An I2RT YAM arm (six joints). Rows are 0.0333 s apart.
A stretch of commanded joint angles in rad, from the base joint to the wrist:
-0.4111, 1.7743, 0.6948, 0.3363, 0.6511, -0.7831
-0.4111, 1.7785, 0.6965, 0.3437, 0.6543, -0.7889
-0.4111, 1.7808, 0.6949, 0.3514, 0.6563, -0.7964
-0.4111, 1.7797, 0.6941, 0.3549, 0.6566, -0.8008
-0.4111, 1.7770, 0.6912, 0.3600, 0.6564, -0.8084
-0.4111, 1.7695, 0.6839, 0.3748, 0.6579, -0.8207
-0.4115, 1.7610, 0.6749, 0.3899, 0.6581, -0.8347
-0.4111, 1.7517, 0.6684, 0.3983, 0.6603, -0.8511
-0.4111, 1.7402, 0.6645, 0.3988, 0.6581, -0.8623
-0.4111, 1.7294, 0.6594, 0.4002, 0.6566, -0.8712
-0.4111, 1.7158, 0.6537, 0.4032, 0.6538, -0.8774
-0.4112, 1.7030, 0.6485, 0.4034, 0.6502, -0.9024
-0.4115, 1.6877, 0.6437, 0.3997, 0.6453, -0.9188
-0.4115, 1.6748, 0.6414, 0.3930, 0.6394, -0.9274
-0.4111, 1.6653, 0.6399, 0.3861, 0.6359, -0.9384
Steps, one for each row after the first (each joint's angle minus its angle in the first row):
0.0000, 0.0042, 0.0017, 0.0074, 0.0032, -0.0058
0.0000, 0.0065, 0.0001, 0.0151, 0.0052, -0.0133
0.0000, 0.0054, -0.0007, 0.0186, 0.0055, -0.0177
0.0000, 0.0027, -0.0036, 0.0237, 0.0053, -0.0253
0.0000, -0.0048, -0.0109, 0.0385, 0.0068, -0.0376
-0.0004, -0.0133, -0.0199, 0.0536, 0.0070, -0.0516
0.0000, -0.0226, -0.0264, 0.0620, 0.0092, -0.0680
0.0000, -0.0341, -0.0303, 0.0625, 0.0070, -0.0792
0.0000, -0.0449, -0.0354, 0.0639, 0.0055, -0.0881
0.0000, -0.0585, -0.0411, 0.0669, 0.0027, -0.0943
-0.0001, -0.0713, -0.0463, 0.0671, -0.0009, -0.1193
-0.0004, -0.0866, -0.0511, 0.0634, -0.0058, -0.1357
-0.0004, -0.0995, -0.0534, 0.0567, -0.0117, -0.1443
0.0000, -0.1090, -0.0549, 0.0498, -0.0152, -0.1553

